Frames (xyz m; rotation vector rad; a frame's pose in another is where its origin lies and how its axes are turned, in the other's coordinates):
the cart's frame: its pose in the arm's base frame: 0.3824 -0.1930 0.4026 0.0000 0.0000 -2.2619
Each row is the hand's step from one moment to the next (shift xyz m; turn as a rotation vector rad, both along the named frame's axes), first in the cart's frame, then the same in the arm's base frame.
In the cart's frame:
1: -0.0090 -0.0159 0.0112 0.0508 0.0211 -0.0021
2: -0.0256 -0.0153 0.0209 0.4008 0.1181 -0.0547
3: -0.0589 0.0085 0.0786 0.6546 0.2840 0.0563
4: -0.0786 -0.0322 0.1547 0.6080 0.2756 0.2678
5: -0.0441 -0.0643 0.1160 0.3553 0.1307 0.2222
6: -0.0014 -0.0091 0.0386 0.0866 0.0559 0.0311
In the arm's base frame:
1: -0.0065 0.0171 0.0112 -0.0161 -0.0526 -0.0021
2: 0.0045 0.0295 0.0209 -0.1645 -0.3841 -0.0547
3: 0.0441 0.0400 0.0786 -0.1984 -0.6854 0.0563
4: 0.0253 0.0811 0.1547 -0.1752 -0.6442 0.2678
5: -0.0214 0.0750 0.1160 -0.1258 -0.3571 0.2222
6: -0.0061 0.0069 0.0386 -0.0121 -0.1024 0.0311

